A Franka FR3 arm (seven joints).
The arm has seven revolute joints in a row. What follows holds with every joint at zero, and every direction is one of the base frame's.
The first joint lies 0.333 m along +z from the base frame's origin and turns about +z.
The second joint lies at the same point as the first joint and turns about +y.
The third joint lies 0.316 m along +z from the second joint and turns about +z.
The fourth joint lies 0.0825 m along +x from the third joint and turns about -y.
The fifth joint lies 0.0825 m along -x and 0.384 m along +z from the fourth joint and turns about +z.
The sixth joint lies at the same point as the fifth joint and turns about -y.
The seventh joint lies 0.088 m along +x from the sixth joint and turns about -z.
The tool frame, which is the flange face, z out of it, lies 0.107 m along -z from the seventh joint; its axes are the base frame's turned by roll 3.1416, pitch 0 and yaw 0 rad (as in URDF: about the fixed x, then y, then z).
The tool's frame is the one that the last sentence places.
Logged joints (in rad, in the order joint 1, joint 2, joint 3, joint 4, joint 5, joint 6, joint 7), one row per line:
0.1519, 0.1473, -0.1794, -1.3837, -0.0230, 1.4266, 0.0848
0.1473, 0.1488, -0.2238, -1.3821, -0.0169, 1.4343, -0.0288
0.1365, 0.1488, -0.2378, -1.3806, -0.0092, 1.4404, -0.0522
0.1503, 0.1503, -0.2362, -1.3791, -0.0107, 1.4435, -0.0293
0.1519, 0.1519, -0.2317, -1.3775, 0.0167, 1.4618, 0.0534
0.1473, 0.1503, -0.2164, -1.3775, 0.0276, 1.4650, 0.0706
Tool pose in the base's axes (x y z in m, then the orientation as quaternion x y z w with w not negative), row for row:
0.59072, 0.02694, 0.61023, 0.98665, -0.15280, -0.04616, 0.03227
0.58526, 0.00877, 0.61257, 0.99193, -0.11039, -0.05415, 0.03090
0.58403, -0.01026, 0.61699, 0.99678, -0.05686, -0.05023, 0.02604
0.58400, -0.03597, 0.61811, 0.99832, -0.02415, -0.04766, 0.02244
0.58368, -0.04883, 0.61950, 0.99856, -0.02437, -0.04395, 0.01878
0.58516, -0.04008, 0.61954, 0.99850, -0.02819, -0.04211, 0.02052
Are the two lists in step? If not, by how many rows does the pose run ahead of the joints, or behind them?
The pose runs 2 rows behind the joints: the pose in row i belongs to the joints in row i - 2.
